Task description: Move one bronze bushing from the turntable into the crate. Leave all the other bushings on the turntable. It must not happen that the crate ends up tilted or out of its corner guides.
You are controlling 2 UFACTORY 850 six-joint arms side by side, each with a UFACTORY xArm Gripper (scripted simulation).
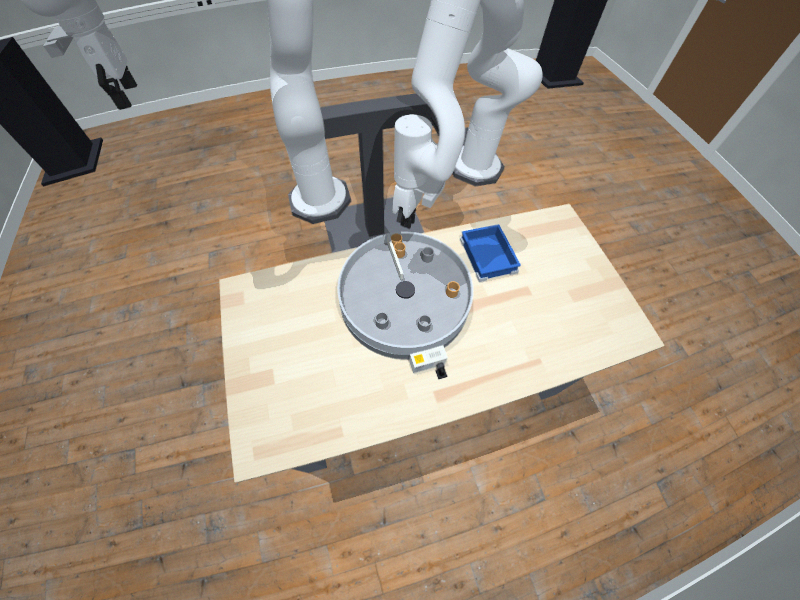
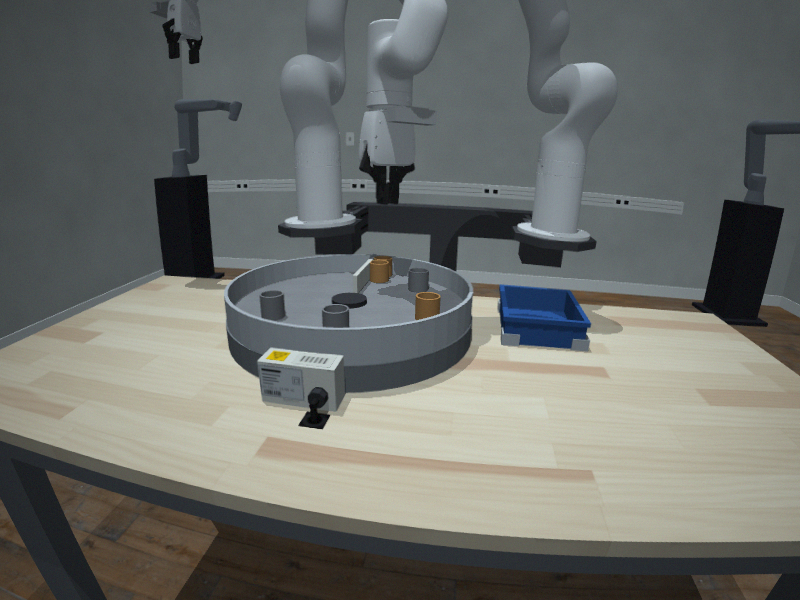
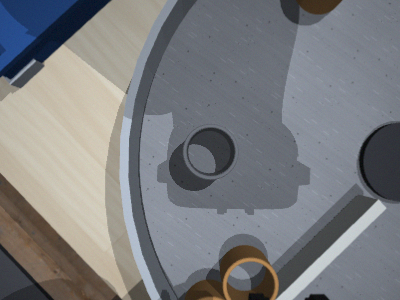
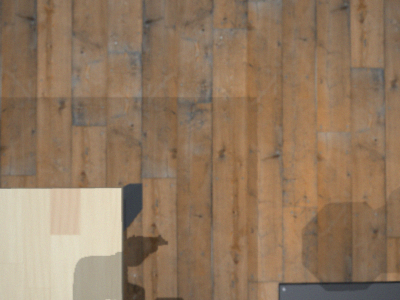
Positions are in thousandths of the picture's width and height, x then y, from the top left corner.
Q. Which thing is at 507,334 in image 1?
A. My left gripper.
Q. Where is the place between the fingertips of my left gripper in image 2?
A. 484,339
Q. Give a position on a grey turntable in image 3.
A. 761,318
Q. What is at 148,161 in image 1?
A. My right gripper.
